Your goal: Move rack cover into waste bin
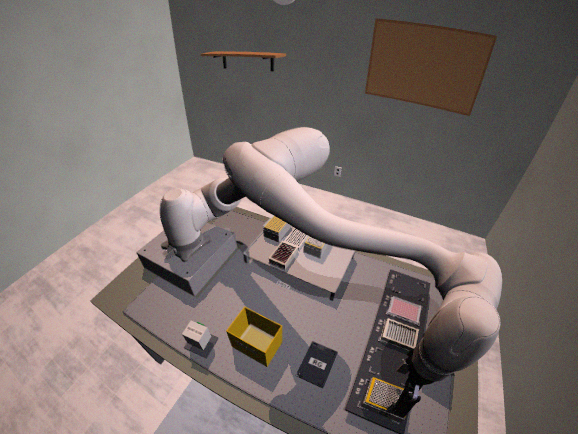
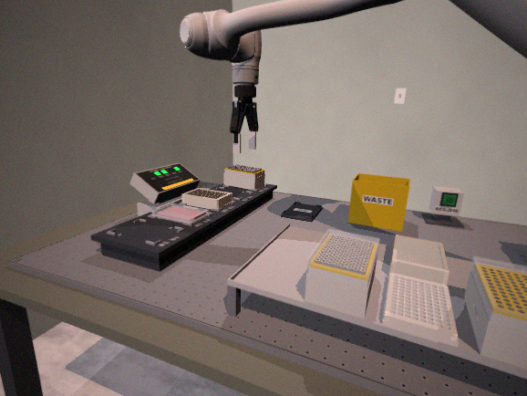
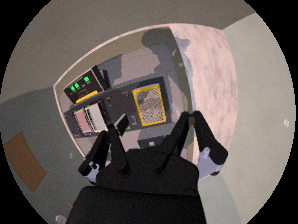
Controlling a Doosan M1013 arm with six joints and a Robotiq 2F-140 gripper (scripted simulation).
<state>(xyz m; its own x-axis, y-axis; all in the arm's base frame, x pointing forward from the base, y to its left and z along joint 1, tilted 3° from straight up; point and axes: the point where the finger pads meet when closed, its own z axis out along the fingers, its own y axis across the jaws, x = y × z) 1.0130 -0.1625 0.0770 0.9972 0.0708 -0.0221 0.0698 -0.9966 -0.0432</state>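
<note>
My hand is 1 cm past the tip rack, 1 cm to the left of it and 10 cm above it. The rest, counted from my hand: pink plate: 3 cm behind, 37 cm to the left, 14 cm below; regrip nest: 25 cm behind, 3 cm to the left, 20 cm below; reservoir: 2 cm behind, 25 cm to the left, 14 cm below.
</note>
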